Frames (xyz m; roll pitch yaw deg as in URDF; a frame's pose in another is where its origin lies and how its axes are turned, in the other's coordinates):
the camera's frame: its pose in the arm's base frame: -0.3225 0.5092 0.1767 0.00 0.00 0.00
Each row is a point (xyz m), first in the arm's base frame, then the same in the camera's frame.
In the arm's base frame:
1: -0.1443 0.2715 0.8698
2: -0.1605 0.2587 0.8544
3: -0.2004 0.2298 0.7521
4: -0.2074 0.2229 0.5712
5: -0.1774 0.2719 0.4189
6: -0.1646 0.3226 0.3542
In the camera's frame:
1: 0.1782 -0.2377 0.6931
2: 0.1620 -0.2505 0.6777
3: 0.1221 -0.2794 0.5754
4: 0.1151 -0.2863 0.3945
5: 0.1451 -0.2373 0.2422
6: 0.1579 -0.1866 0.1775

